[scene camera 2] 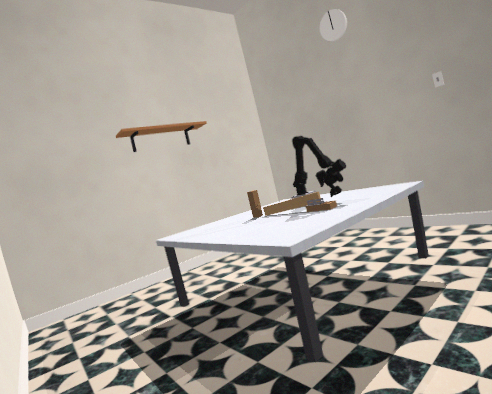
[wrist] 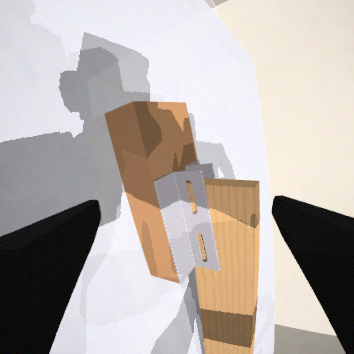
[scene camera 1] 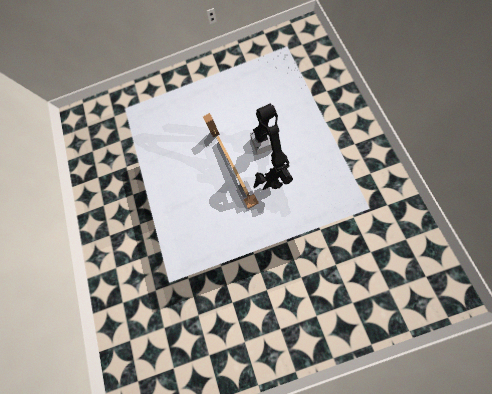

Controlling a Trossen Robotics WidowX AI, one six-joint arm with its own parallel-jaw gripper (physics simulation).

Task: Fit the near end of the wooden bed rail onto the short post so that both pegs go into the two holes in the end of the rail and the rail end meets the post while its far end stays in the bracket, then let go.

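Places are measured from the arm's base along level axes (x back, y right, z up), in millimetres.
Pixels of known places: gripper, fingertip midpoint: (scene camera 2: 326, 192) (wrist: 187, 206) (scene camera 1: 258, 188); arm's base, link origin: (scene camera 2: 302, 193) (scene camera 1: 261, 136).
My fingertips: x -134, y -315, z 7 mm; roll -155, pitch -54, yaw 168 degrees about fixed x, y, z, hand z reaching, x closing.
Ahead of a thing's pixels: the offset from my fingertips to its top centre. "spot": to the spot under its first point. Level surfaces: height alone.
The wooden rail (scene camera 1: 232, 165) (scene camera 2: 287, 204) (wrist: 230, 270) runs between an upright wooden post @(spot: dx -139, dy +479, dz +55 mm) (scene camera 1: 211, 124) (scene camera 2: 254, 204) and a low wooden block @(dx -74, dy +3, dz -51 mm) (scene camera 1: 251, 201) (scene camera 2: 322, 206) (wrist: 135, 175). A slotted grey metal bracket @(spot: dx -62, dy +37, dz -49 mm) (wrist: 182, 225) is on the block, against the side of one rail end. The rail's other end is close to the upright post, with a narrow gap between them in scene camera 2. Pegs and holes cannot be made out. My gripper (scene camera 1: 260, 183) (scene camera 2: 327, 185) (wrist: 187, 206) is open and empty, above the bracket end, its fingers apart on either side in the wrist view.
The rail, post and block are on a white table @(dz -86 mm) (scene camera 1: 190, 240) (scene camera 2: 225, 232) with dark legs. The arm (scene camera 1: 276, 145) (scene camera 2: 300, 165) stands on the table beside the rail. A wall shelf (scene camera 2: 162, 128) hangs beyond the table.
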